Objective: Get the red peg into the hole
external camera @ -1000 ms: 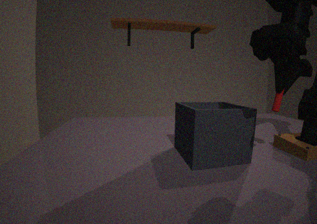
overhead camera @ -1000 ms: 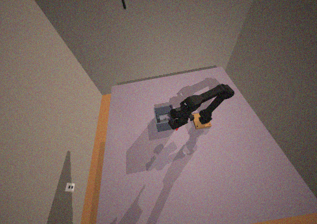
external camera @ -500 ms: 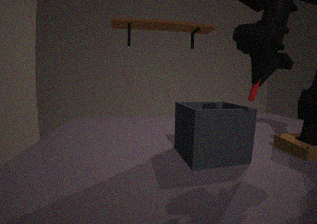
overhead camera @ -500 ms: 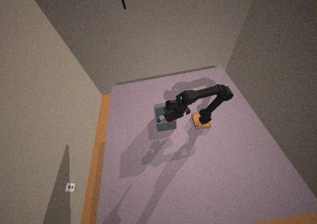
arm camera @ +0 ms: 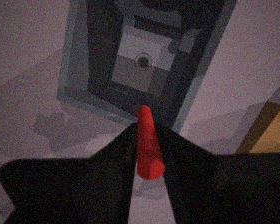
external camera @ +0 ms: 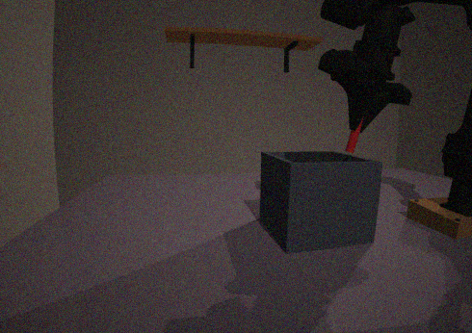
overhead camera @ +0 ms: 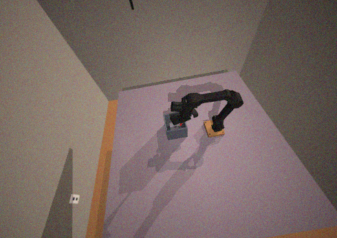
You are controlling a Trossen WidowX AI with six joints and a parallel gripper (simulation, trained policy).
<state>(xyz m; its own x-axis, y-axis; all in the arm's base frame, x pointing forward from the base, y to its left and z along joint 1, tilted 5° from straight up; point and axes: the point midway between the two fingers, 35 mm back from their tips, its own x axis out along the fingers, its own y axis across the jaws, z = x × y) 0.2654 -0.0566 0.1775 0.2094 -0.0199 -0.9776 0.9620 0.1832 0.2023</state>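
Right now my gripper tip is 140 mm above the pale plate, 60 mm to the left of it and 40 mm short of it. Also, from my gripper tip: red peg (right at my gripper tip).
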